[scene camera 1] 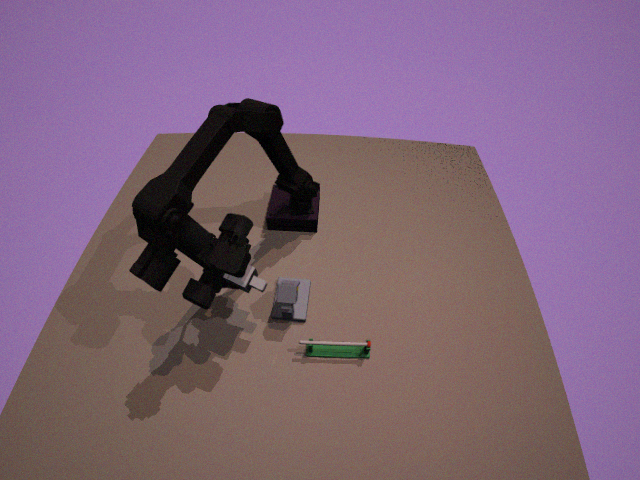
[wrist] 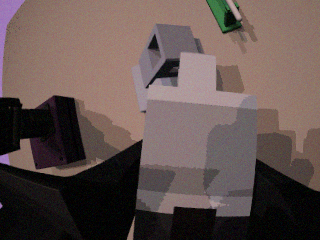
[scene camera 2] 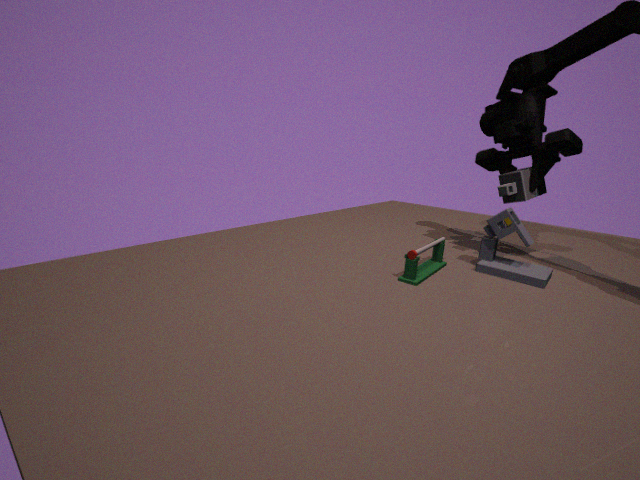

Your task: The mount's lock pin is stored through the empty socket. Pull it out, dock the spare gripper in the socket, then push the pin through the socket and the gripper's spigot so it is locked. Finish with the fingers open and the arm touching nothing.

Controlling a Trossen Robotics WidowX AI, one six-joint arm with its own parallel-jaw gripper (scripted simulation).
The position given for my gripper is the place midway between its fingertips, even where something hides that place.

My gripper point(scene camera 2: 519, 192) holds a spare gripper point(scene camera 2: 514, 186). I also see a grey mount point(scene camera 2: 531, 274) and a green cradle point(scene camera 2: 413, 274).
The spare gripper also shows in the wrist view point(wrist: 197, 167). My gripper is seen too in scene camera 1 point(scene camera 1: 242, 277) and in the wrist view point(wrist: 187, 146). The grey mount is seen too in scene camera 1 point(scene camera 1: 291, 300) and in the wrist view point(wrist: 159, 62).
